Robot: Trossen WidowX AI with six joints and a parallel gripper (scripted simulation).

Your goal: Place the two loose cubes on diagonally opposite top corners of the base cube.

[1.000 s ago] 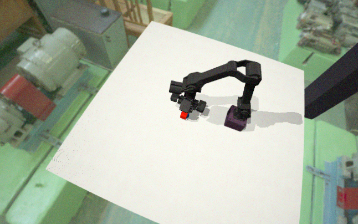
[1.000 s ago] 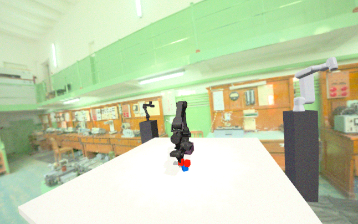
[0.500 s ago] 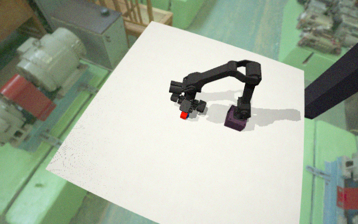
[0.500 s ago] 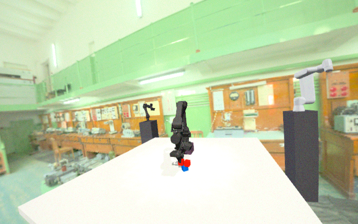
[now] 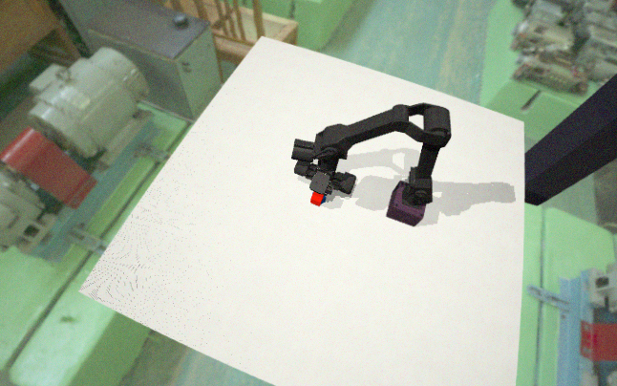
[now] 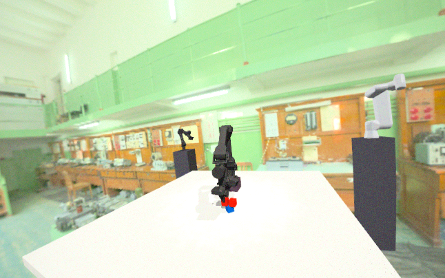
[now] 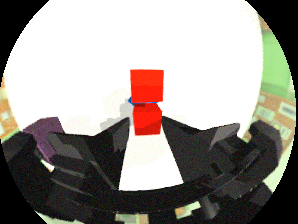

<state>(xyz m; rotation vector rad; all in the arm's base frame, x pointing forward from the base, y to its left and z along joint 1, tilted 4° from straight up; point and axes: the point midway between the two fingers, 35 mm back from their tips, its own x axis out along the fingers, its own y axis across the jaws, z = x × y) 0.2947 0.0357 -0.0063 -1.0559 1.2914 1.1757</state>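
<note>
My gripper tip is 1 cm above the red cube. Round my gripper tip: blue cube 4 cm below, 2 cm to the left.
</note>
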